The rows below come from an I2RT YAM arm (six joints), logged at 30 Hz.
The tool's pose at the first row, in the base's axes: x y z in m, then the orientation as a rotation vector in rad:
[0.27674 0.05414 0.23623 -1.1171 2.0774 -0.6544]
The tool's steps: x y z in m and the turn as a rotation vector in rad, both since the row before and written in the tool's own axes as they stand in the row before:
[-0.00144 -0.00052 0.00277 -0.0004 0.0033 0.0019]
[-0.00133 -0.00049 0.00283 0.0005 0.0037 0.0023]
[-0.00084 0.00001 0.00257 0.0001 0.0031 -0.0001]
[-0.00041 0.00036 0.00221 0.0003 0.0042 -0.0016]
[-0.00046 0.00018 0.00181 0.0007 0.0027 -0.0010]
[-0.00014 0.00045 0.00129 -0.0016 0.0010 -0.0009]
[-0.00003 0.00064 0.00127 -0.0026 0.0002 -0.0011]
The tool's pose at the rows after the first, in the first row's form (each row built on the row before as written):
[0.27969 0.05481 0.23528 -1.1149 2.0812 -0.6554]
[0.28262 0.05538 0.23423 -1.1117 2.0850 -0.6573]
[0.28490 0.05580 0.23284 -1.1114 2.0875 -0.6596]
[0.28655 0.05607 0.23130 -1.1125 2.0902 -0.6635]
[0.28801 0.05633 0.23015 -1.1129 2.0917 -0.6665]
[0.28881 0.05652 0.22905 -1.1147 2.0930 -0.6661]
[0.28945 0.05671 0.22779 -1.1173 2.0941 -0.6642]

